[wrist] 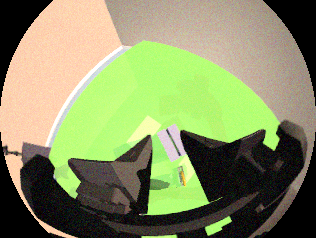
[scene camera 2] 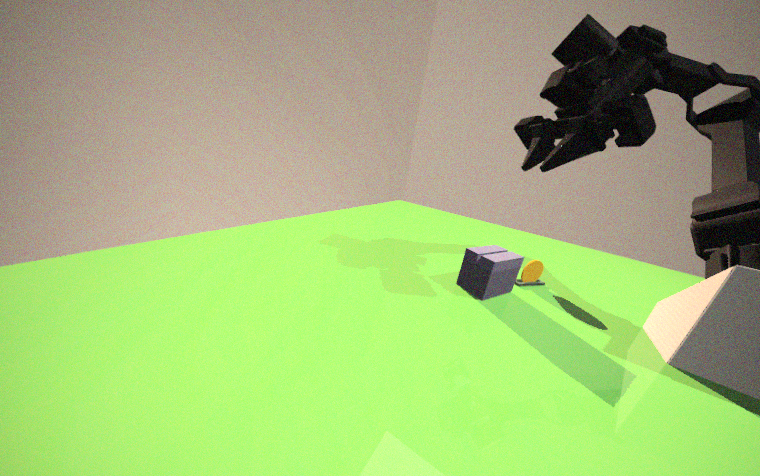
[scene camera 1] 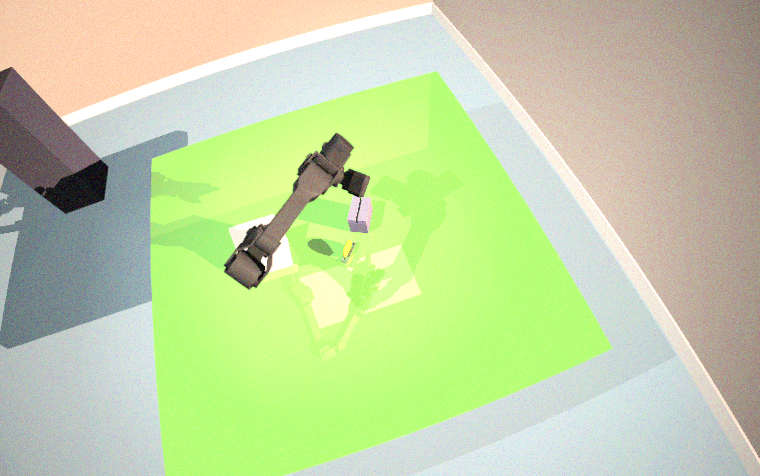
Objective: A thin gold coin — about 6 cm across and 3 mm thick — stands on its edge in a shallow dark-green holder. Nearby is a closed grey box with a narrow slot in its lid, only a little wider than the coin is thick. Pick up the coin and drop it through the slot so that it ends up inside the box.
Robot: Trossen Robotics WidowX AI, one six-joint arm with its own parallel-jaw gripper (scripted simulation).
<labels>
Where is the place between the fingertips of my gripper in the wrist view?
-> At 166,136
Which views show my gripper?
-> The wrist view, scene camera 2 and scene camera 1: all of them.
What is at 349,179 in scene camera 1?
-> My gripper.
</labels>
